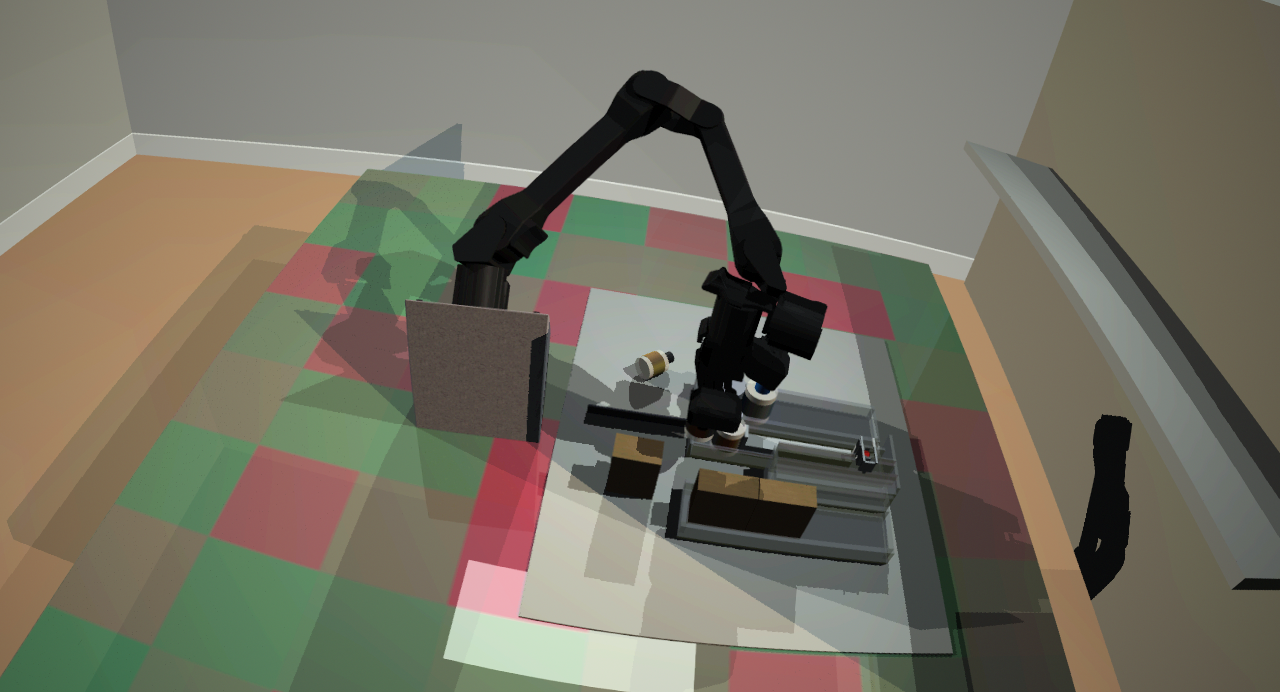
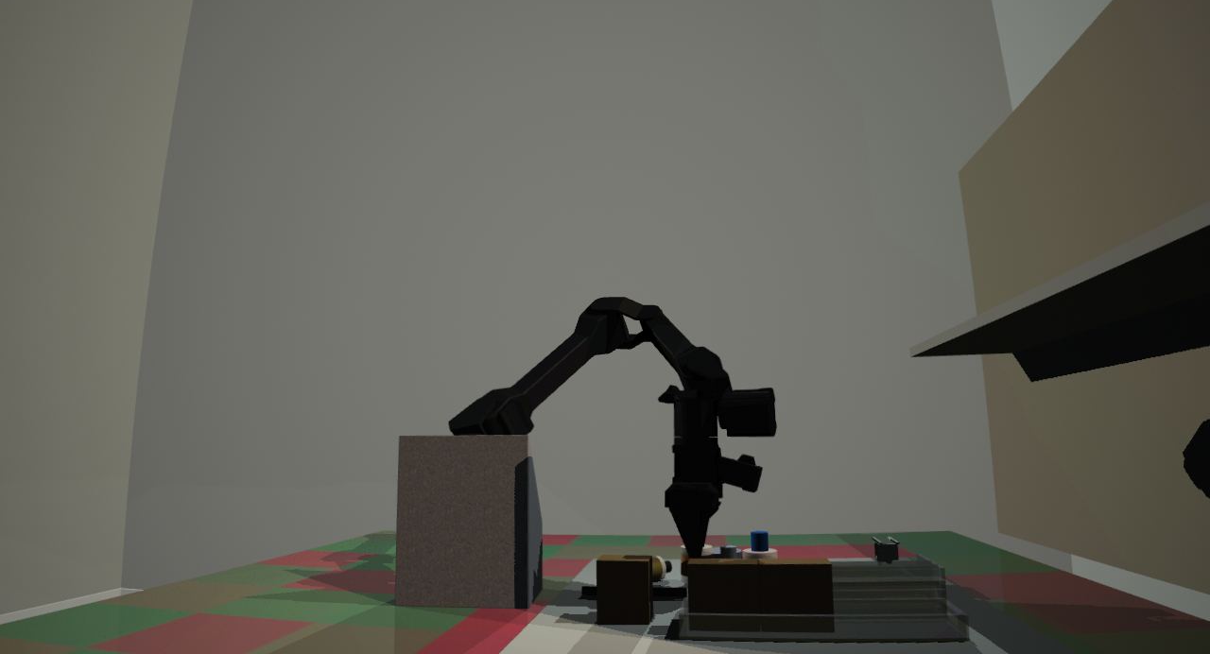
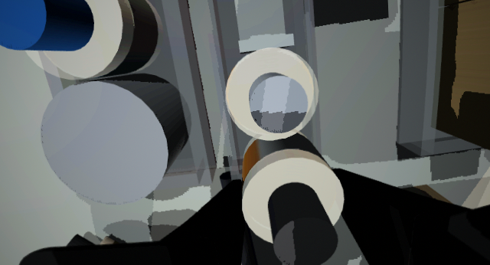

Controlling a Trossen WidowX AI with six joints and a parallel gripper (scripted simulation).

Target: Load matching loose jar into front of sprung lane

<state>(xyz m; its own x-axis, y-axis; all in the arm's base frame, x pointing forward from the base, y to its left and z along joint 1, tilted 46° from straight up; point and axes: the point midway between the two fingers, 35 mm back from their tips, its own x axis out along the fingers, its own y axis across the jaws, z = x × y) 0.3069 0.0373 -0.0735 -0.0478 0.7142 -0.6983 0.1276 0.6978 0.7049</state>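
Now: the grey cylinder 4 cm ahead of my gripper tip, 8 cm to the left of it and 3 cm below it. Also, from my gripper tip: black bar: 8 cm behind, 4 cm to the left, 5 cm below; then brown box: 9 cm behind, 8 cm to the right, 2 cm below; then pusher plate: 15 cm ahead, 4 cm to the right.
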